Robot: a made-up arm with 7 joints.
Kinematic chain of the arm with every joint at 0, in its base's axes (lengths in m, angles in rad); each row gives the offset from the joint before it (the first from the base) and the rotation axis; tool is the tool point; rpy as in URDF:
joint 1: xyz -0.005 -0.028 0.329 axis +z
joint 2: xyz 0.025 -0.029 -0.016 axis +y
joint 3: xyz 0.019 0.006 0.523 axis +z
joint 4: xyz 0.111 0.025 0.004 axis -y
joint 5: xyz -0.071 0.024 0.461 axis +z
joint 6: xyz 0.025 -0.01 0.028 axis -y
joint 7: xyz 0.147 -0.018 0 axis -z
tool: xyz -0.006 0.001 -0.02 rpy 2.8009 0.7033 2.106
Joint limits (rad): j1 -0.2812..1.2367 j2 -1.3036..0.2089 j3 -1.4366..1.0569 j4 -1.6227..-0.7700 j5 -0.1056..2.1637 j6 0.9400..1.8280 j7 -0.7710..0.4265
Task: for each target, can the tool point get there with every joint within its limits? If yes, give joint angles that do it. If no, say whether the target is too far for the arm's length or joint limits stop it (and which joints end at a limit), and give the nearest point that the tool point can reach.
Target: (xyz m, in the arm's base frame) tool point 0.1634 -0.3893 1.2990
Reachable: yes | joints 0.9769 -0.8907 -0.6755 -1.1829 1.5199 1.3101 0.0882
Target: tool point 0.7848 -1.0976 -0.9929
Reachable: no: too far | nearest point 0.4748 -0.6778 0.5438 | short by 1.623 m
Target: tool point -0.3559 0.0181 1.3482
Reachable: yes | joints 0.2350 -0.9174 -0.0023 -0.9702 1.6064 1.1490 0.1515
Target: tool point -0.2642 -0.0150 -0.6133
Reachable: no: joint limits stop it (at a limit: joint 1, joint 2, joint 3, joint 4, joint 5, joint 6, joint 7) | nearest point -0.5636 -0.6115 0.5438 | short by 1.336 m
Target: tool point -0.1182 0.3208 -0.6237
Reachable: no: joint limits stop it (at a limit: joint 1, joint 2, joint 4, joint 6, joint 7) | nearest point -0.0661 0.7689 0.6113 | short by 1.315 m
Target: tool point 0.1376 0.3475 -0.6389
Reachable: no: joint limits stop it (at a limit: joint 2, joint 4, joint 6, joint 7) | nearest point 0.2858 0.7377 0.5930 | short by 1.301 m
